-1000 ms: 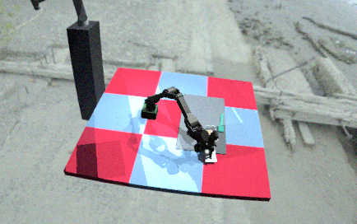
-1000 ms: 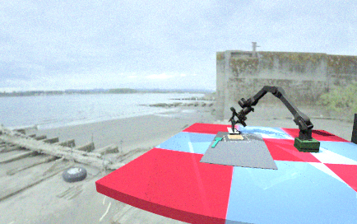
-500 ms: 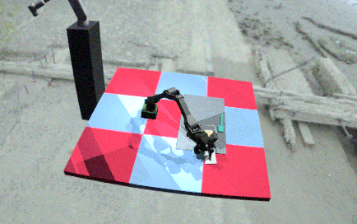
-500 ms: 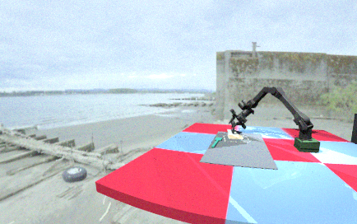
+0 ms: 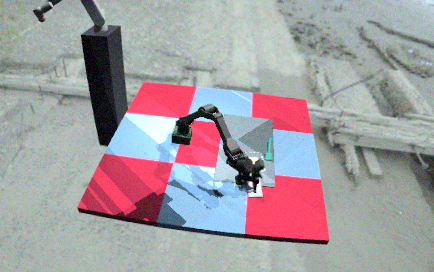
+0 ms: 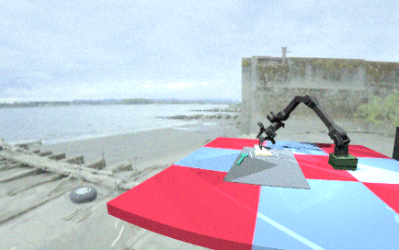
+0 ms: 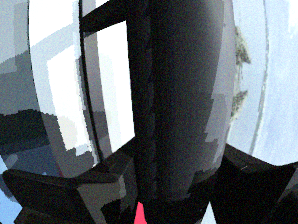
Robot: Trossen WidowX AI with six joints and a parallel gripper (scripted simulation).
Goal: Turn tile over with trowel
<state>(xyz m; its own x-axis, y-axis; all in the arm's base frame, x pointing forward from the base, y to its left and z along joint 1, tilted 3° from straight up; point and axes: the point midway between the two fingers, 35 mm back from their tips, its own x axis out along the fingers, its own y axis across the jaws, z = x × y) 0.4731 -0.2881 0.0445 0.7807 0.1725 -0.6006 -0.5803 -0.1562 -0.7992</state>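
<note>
My gripper tip is 40 mm short of the small teal trowel, 300 mm to the right of it and 50 mm above it. Also, from my gripper tip: grey mat (100 mm behind, 310 mm to the left, 70 mm below); white tile (60 mm behind, 160 mm to the left, 50 mm below).
</note>
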